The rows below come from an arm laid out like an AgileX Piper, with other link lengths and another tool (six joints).
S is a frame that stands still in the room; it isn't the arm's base.
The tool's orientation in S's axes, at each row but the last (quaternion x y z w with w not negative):
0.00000 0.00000 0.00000 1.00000
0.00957 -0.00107 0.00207 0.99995
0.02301 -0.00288 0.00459 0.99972
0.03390 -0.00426 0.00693 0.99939
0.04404 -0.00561 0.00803 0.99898
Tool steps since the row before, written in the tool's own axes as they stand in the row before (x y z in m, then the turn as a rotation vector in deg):
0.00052 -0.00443 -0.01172 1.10 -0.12 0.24
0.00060 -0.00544 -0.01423 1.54 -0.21 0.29
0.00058 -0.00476 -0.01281 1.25 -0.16 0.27
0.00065 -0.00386 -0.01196 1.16 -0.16 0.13
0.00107 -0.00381 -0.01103 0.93 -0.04 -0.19
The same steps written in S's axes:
0.00052 -0.00443 -0.01172 1.10 -0.12 0.24
0.00065 -0.00516 -0.01433 1.54 -0.21 0.29
0.00070 -0.00416 -0.01301 1.25 -0.16 0.27
0.00080 -0.00303 -0.01219 1.16 -0.15 0.13
0.00125 -0.00281 -0.01131 0.93 -0.01 -0.18

